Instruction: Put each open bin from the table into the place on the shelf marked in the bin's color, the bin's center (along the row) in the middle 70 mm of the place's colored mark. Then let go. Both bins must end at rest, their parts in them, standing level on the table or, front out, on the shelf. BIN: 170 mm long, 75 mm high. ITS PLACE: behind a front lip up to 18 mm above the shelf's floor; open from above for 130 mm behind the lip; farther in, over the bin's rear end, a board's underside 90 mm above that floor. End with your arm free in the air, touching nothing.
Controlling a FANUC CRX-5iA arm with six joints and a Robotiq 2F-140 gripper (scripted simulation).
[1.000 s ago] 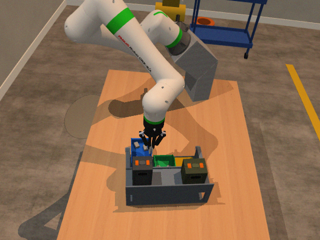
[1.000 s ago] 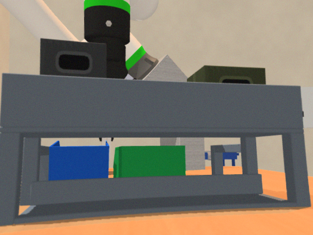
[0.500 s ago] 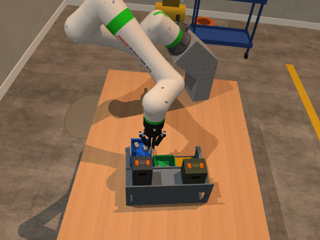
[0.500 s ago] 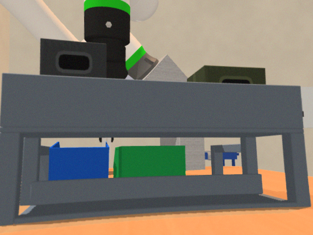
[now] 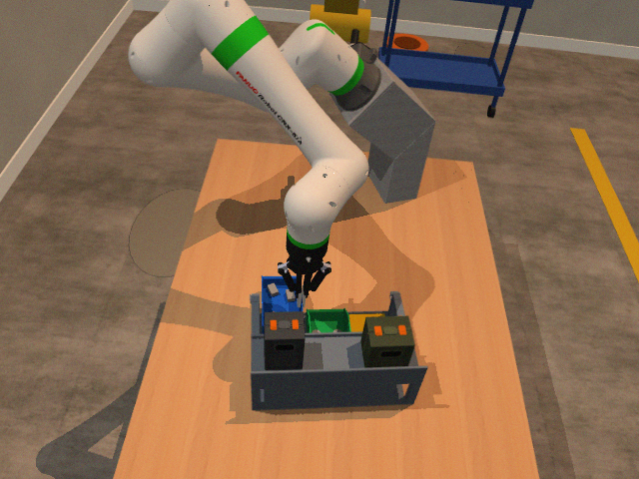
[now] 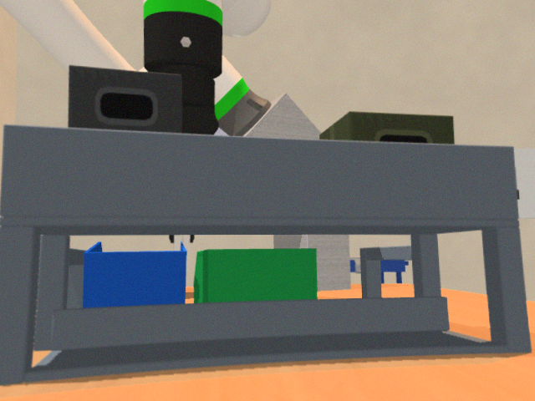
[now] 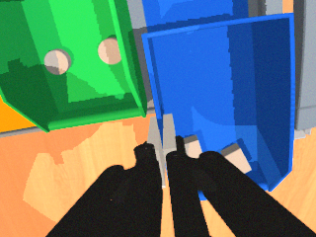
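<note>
The blue bin lies 5 cm to the right of my hand and 4 cm below it. Round my hand: black box 19 cm ahead, 7 cm above, 2 cm to the right; then olive box 21 cm to the left, 15 cm ahead, 6 cm above; then green bin 8 cm to the left, 7 cm ahead, 5 cm below.
</note>
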